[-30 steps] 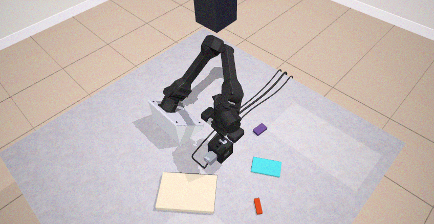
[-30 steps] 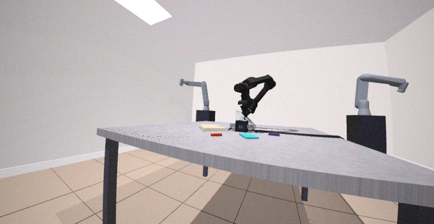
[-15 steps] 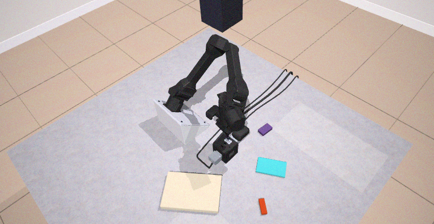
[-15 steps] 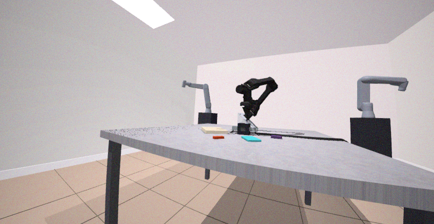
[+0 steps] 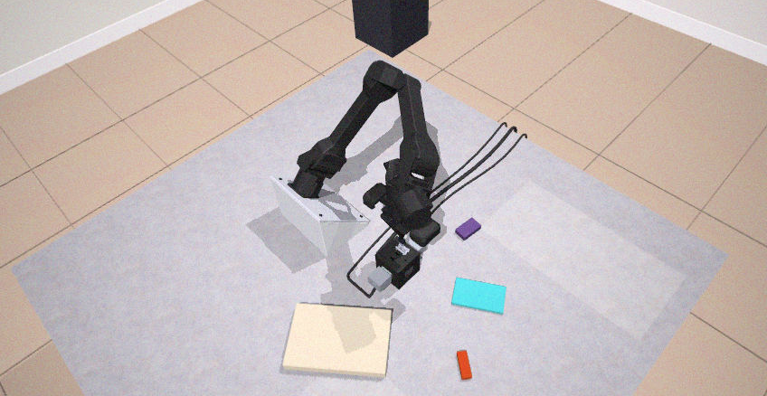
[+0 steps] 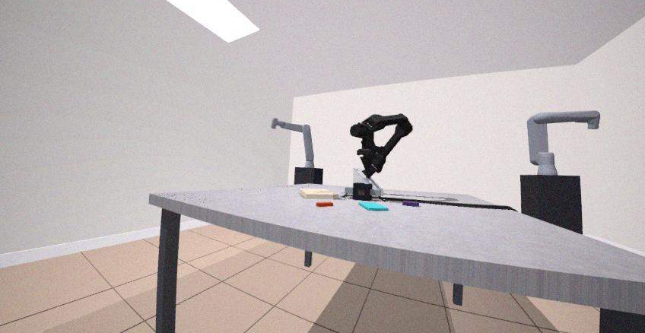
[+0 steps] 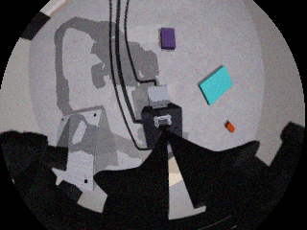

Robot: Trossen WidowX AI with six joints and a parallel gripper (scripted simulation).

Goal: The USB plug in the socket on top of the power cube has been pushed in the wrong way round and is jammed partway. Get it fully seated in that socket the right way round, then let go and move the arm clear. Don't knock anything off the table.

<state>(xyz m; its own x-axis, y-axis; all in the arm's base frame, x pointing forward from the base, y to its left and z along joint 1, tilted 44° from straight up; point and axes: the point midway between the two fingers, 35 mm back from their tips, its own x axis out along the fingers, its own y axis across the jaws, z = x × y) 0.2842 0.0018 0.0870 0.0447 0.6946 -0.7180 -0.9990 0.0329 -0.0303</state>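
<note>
Right now my gripper tip is 20 mm above the light USB plug. Also, from my gripper tip: cream pad (30 mm ahead, 240 mm to the right, 120 mm below); then purple block (50 mm ahead, 200 mm to the left, 120 mm below); then cyan card (190 mm ahead, 60 mm to the left, 130 mm below).
</note>
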